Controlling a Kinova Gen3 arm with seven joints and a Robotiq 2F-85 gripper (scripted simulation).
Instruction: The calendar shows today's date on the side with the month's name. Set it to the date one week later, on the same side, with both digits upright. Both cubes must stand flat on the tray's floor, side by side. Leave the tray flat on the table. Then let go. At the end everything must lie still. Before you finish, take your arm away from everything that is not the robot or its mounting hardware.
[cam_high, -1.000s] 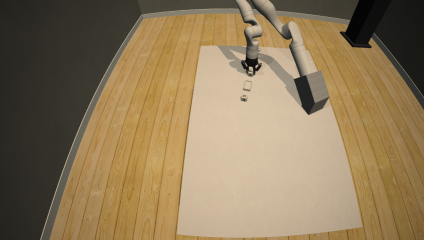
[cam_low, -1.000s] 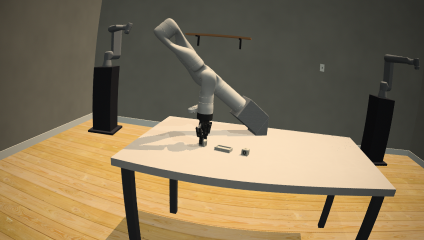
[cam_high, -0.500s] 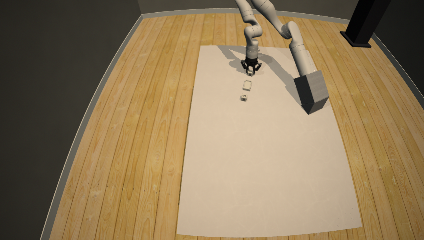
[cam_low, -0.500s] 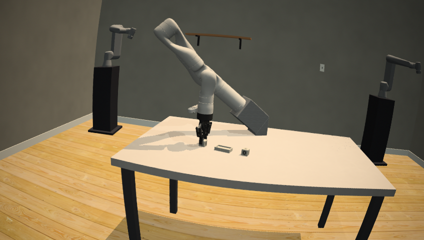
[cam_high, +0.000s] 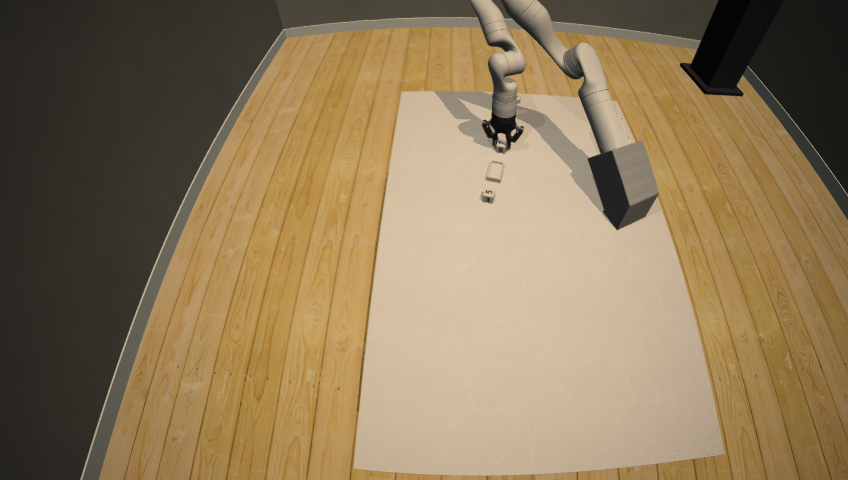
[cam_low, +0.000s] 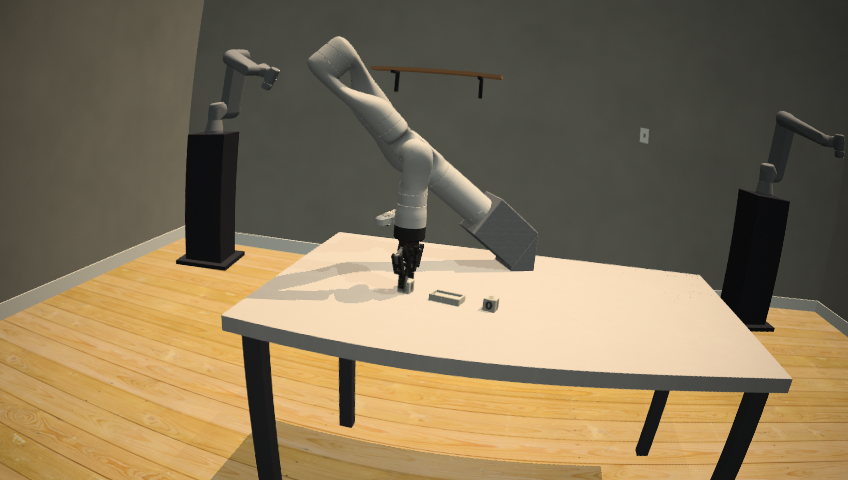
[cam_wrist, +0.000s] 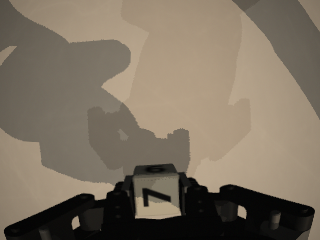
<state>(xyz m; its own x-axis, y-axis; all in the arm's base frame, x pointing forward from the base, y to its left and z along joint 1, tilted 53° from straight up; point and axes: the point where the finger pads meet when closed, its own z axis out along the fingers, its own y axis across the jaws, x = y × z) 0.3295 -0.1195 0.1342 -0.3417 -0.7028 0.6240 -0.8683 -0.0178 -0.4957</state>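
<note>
Now: hand 1 cm above the white digit cube. Also, from my hand: white calendar tray 10 cm to the left, 4 cm ahead, 2 cm below.
</note>
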